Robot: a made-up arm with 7 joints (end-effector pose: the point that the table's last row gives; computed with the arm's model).
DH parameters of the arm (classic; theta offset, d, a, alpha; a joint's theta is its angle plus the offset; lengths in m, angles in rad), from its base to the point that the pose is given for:
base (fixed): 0 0.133 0 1.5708
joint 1: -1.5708 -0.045 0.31 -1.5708
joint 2: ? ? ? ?
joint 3: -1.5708 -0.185 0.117 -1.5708
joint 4: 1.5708 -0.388 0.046 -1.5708
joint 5: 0 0.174 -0.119 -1.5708
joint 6: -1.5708 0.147 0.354 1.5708
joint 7: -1.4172 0 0.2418 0
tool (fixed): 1.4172 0.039 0 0
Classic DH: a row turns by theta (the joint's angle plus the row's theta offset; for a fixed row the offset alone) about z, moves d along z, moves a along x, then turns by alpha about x.
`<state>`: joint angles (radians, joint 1 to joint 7).
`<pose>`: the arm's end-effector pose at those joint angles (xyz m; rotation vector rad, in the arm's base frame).
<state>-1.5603 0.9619 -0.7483 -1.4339 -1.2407 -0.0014 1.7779</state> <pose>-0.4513 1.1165 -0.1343 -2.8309 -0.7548 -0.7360</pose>
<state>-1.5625 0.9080 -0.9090 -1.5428 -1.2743 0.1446 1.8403</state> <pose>-0.4940 1.0926 -0.0829 -2.7675 -0.6286 -0.3933</pose>
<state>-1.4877 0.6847 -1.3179 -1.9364 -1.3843 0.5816 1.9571</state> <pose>-0.4396 0.9531 -0.0216 -2.5061 -0.2308 0.2246</pose>
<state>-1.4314 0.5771 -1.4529 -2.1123 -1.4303 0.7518 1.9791</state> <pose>-0.3800 0.8689 -0.0399 -2.4068 -0.1019 0.3051</pose>
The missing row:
joint 2: -1.5708 0.011 0.109 1.5708
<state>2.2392 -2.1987 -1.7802 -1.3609 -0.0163 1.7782 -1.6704</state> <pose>-0.3321 -0.2057 0.5681 2.0285 0.4015 -0.9191</pose>
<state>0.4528 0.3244 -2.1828 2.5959 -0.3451 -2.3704 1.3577</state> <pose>1.0237 -0.1603 -0.5645 1.7134 -0.8721 -0.4231</pose>
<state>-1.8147 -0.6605 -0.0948 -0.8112 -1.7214 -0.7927 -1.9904</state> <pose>-0.9912 0.0939 0.4830 -0.9635 0.4534 0.7611</pose>
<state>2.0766 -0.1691 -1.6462 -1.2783 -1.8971 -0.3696 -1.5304</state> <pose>0.4397 0.0441 1.0282 0.4460 -0.8349 -1.9151</pose>
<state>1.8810 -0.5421 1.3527 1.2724 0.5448 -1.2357 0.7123</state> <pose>-0.1618 -0.3221 -0.0699 0.2220 1.6269 -1.6879</pose>
